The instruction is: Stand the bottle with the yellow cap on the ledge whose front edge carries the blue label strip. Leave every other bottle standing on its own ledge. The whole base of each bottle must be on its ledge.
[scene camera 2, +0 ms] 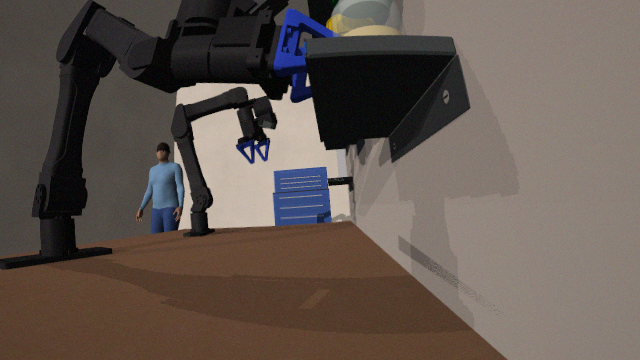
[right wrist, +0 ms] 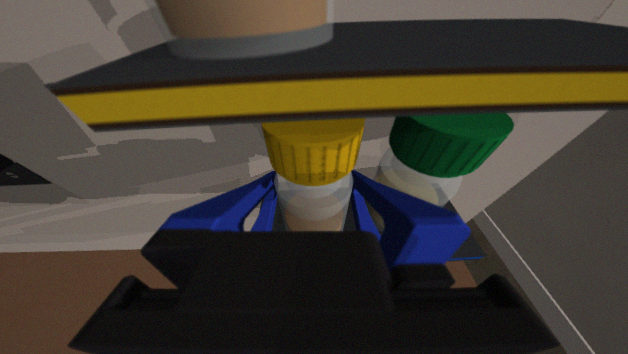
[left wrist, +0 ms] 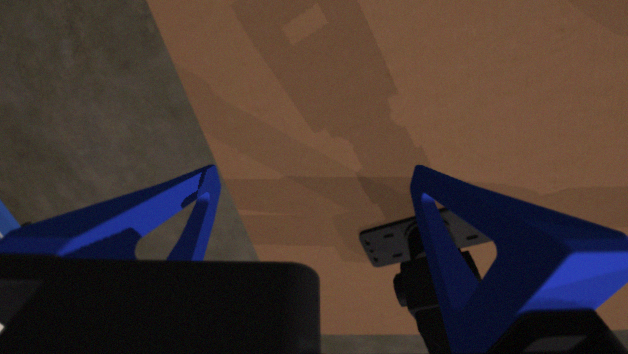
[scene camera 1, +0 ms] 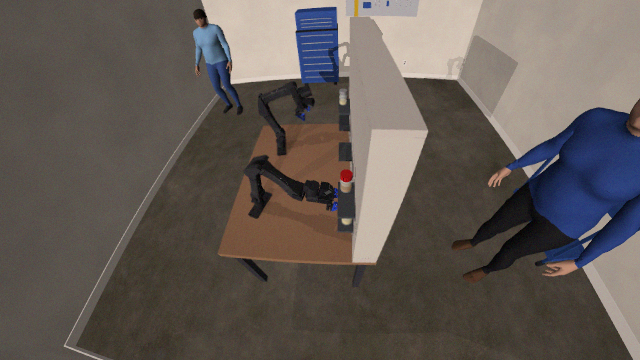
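The yellow-capped bottle is upright in my right gripper, which is shut on it. In the right wrist view, the yellow-strip ledge hides the top of its cap and my gripper hides its base. The green-capped bottle stands to its right on the lower ledge, whose front edge shows a sliver of blue strip. Whether the yellow-capped bottle's base touches that ledge is hidden. My left gripper is open and empty, high over the table's far end.
A red-capped bottle stands on the upper ledge, close above my right gripper. More ledges line the wall panel, and a bottle stands on the farthest. The brown table lies below.
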